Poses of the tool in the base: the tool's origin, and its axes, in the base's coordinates. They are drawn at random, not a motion.
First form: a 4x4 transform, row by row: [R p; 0 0 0 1], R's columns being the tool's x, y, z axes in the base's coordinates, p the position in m. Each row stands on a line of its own.
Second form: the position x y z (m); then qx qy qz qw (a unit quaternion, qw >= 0). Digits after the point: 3 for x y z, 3 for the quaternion.
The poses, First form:
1:
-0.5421 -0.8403 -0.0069 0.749
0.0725 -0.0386 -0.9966 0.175
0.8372 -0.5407 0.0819 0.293
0 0 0 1
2:
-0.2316 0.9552 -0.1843 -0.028
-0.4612 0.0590 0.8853 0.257
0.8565 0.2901 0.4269 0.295
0 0 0 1
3:
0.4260 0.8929 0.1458 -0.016
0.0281 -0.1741 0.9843 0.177
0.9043 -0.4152 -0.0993 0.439
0 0 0 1
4:
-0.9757 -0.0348 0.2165 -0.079
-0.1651 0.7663 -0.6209 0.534
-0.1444 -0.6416 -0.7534 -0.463
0 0 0 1
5:
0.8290 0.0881 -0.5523 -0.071
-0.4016 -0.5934 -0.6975 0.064
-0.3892 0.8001 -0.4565 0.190
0 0 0 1
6:
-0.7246 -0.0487 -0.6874 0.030
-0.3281 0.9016 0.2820 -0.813
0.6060 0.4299 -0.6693 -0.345
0 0 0 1
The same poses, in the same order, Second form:
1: 0.749 0.175 0.293 0.322 -0.596 0.645 0.354
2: -0.028 0.257 0.295 -0.266 -0.465 -0.632 0.560
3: -0.016 0.177 0.439 -0.652 -0.353 -0.403 0.537
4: -0.079 0.534 -0.463 -0.053 0.935 -0.338 0.097
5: -0.071 0.064 0.190 0.848 -0.092 -0.277 0.441
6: 0.030 -0.813 -0.345 0.104 -0.908 -0.196 0.356
